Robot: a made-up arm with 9 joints. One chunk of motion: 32 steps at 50 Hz.
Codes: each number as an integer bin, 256 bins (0 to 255) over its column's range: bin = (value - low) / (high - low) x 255, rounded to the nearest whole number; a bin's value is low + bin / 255 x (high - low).
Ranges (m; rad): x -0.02..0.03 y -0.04..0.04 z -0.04..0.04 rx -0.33..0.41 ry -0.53..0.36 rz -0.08..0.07
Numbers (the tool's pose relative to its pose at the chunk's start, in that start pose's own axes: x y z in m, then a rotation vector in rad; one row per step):
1: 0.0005 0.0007 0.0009 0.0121 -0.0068 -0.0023
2: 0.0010 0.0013 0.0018 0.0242 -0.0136 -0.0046
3: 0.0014 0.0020 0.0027 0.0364 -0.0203 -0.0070
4: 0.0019 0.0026 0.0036 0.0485 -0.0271 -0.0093
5: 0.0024 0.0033 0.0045 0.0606 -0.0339 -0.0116
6: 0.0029 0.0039 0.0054 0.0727 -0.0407 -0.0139
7: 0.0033 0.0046 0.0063 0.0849 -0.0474 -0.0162
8: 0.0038 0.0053 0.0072 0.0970 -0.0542 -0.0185
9: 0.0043 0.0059 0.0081 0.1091 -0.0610 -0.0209
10: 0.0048 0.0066 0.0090 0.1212 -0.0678 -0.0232
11: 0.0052 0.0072 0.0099 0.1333 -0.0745 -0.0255
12: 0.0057 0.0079 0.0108 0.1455 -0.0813 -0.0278
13: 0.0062 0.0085 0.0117 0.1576 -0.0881 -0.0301
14: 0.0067 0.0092 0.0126 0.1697 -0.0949 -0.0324
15: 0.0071 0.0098 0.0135 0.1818 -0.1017 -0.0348
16: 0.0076 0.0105 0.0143 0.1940 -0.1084 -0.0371
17: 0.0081 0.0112 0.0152 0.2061 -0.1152 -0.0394
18: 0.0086 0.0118 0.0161 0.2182 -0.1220 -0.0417
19: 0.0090 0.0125 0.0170 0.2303 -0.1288 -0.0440
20: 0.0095 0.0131 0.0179 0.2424 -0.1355 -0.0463
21: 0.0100 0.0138 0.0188 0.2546 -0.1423 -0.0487
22: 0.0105 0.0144 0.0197 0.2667 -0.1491 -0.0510
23: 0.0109 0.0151 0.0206 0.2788 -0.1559 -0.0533
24: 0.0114 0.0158 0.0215 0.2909 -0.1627 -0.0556
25: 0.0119 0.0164 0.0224 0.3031 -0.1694 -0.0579
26: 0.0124 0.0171 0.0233 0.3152 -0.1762 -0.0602
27: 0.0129 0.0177 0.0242 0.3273 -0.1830 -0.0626
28: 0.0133 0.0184 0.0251 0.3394 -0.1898 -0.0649
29: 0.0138 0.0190 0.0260 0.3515 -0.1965 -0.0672
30: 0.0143 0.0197 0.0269 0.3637 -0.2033 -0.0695
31: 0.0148 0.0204 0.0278 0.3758 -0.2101 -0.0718
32: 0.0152 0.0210 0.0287 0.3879 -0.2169 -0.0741
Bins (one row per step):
1: 105 130 130 118 150 132
2: 107 132 133 122 148 128
3: 109 134 136 126 146 124
4: 112 136 139 130 144 120
5: 114 138 142 135 142 116
6: 117 140 145 139 140 112
7: 119 142 148 143 138 108
8: 121 144 150 147 136 105
9: 124 146 153 151 134 100
10: 126 149 156 155 132 97
11: 129 150 159 160 131 93
12: 131 153 162 164 129 89
13: 134 155 165 168 127 85
14: 136 157 168 172 125 81
15: 138 159 171 176 123 77
16: 141 161 173 181 121 73
17: 143 163 176 185 119 69
18: 146 165 179 189 117 65
19: 148 167 182 193 115 61
20: 150 169 185 197 113 57
21: 153 171 187 201 111 53
22: 156 173 190 206 109 49
23: 158 176 193 210 107 45
24: 160 178 196 214 105 41
25: 163 180 199 218 103 38
26: 165 182 202 222 101 34
27: 168 184 205 227 99 30
28: 170 186 208 231 97 26
29: 172 188 210 235 96 22
30: 175 190 213 239 94 18
31: 177 193 216 243 92 14
32: 180 194 219 247 90 10

